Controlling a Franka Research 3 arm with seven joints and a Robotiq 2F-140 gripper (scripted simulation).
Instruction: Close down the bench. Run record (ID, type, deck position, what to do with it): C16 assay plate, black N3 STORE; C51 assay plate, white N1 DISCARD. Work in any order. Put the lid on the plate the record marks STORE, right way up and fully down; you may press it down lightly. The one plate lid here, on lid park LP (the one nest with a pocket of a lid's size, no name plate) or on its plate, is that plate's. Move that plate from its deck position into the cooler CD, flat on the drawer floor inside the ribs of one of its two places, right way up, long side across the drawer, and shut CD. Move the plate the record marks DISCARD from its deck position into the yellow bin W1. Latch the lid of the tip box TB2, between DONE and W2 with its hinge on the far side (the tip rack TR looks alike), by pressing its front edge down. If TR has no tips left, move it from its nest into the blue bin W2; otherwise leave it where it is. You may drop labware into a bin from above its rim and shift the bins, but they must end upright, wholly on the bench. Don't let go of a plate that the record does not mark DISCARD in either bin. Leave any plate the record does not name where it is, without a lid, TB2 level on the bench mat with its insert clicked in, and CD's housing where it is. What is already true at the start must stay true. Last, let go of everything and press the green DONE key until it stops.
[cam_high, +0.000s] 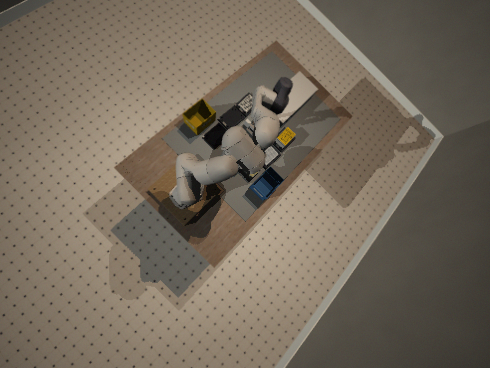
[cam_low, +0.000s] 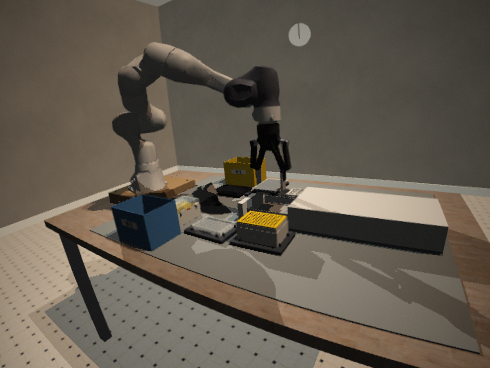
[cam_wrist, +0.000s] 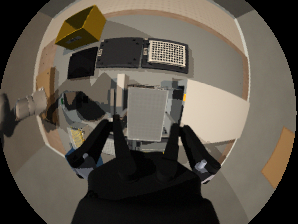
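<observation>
The cooler drawer is 100 mm below my hand, 30 mm ahead of it and 10 mm to the left of it. The rest, counted from my hand: tip rack TR (180 mm to the right, 70 mm below, 70 mm ahead); then grey plate lid (10 mm below); then cooler CD (170 mm ahead, 90 mm below, 20 mm to the left).
</observation>
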